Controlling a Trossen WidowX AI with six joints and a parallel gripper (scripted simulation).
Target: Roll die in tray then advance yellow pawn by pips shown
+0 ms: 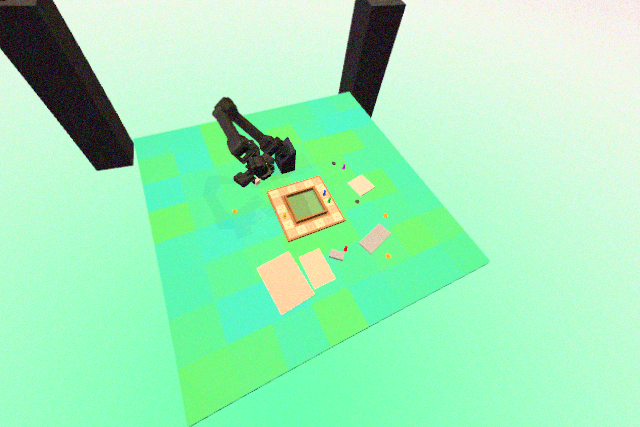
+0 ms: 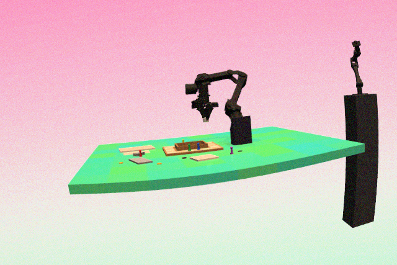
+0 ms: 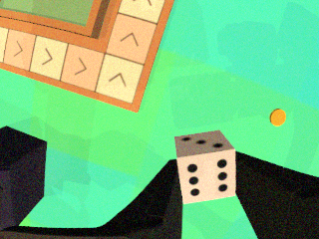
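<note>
My gripper tip is now 14 cm short of the yellow pawn, 10 cm above it and 9 cm to the right of it. Also, from my gripper tip: blue pawn: 31 cm to the left, 10 cm below, 6 cm ahead; then green tray: 20 cm to the left, 12 cm below, 10 cm ahead; then white die: right at my gripper tip.
</note>
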